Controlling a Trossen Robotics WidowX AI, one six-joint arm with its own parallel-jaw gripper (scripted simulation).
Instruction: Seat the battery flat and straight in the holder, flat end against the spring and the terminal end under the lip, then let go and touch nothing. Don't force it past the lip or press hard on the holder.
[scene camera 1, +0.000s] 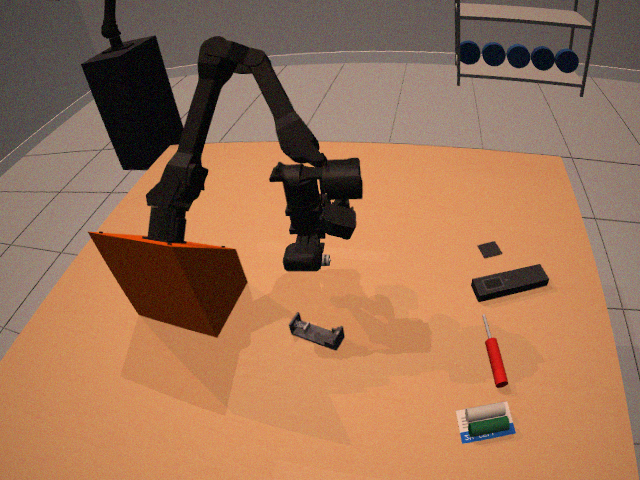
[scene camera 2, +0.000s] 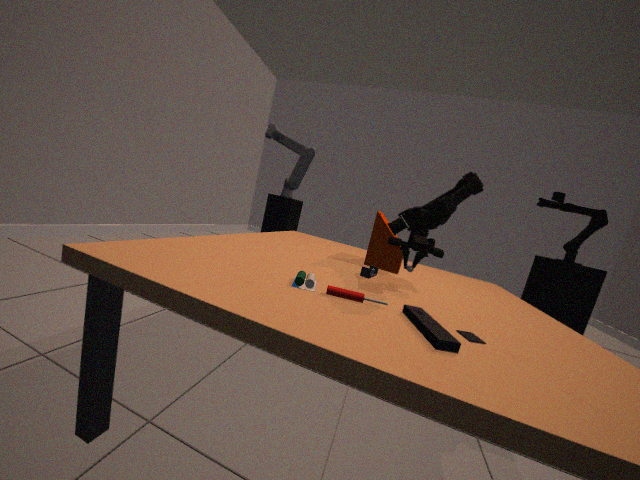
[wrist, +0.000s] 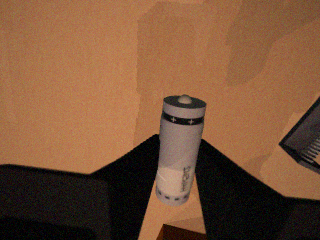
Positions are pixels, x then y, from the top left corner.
Labels:
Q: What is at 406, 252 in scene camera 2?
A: My gripper.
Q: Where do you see a black remote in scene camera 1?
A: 494, 286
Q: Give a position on a battery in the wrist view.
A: At 182, 121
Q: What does my gripper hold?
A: A battery.

